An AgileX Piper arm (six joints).
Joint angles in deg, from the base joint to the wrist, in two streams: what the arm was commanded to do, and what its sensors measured. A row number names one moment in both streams.
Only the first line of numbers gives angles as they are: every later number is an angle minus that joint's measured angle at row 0.
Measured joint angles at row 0:
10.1, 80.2, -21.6, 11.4, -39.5, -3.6
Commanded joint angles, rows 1 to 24:
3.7, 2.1, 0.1, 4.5, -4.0, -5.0
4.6, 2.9, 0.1, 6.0, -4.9, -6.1
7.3, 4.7, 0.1, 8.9, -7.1, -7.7
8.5, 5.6, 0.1, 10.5, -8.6, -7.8
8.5, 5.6, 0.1, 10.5, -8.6, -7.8
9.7, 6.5, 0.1, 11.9, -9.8, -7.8
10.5, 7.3, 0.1, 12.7, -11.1, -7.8
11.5, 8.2, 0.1, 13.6, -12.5, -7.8
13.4, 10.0, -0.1, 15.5, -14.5, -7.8
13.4, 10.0, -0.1, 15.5, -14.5, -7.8
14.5, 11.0, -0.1, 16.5, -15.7, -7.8
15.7, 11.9, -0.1, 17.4, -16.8, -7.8
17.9, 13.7, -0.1, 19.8, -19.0, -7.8
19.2, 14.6, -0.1, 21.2, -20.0, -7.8
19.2, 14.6, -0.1, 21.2, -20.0, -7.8
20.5, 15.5, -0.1, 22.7, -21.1, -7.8
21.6, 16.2, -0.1, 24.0, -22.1, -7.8
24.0, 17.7, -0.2, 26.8, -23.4, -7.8
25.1, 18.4, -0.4, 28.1, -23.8, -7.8
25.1, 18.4, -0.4, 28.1, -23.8, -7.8
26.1, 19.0, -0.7, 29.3, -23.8, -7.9
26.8, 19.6, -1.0, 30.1, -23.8, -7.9
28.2, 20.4, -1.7, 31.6, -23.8, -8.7
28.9, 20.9, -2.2, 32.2, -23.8, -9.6
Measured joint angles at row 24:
27.1, 20.0, -0.8, 30.3, -22.6, -7.2
